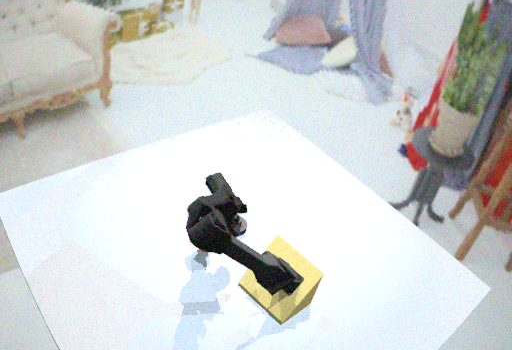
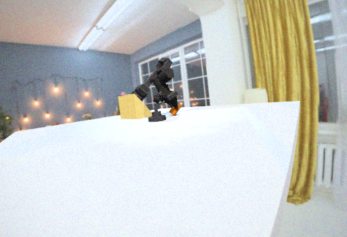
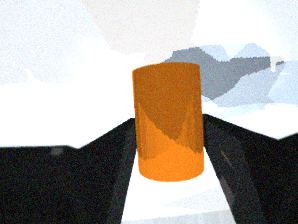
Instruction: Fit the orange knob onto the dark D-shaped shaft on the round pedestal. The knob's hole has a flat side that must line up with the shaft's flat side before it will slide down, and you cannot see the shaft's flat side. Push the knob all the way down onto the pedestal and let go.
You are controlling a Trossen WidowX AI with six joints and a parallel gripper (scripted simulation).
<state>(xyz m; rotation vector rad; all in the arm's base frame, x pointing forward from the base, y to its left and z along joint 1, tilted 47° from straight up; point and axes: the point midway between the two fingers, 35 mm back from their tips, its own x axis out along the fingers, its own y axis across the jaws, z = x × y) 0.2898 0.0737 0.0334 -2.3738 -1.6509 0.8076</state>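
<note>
Now: the pedestal 1 cm ahead of my gripper tip and 16 cm to the right of it. The rest, counted from my gripper tip: orange knob (1 cm to the right).
</note>
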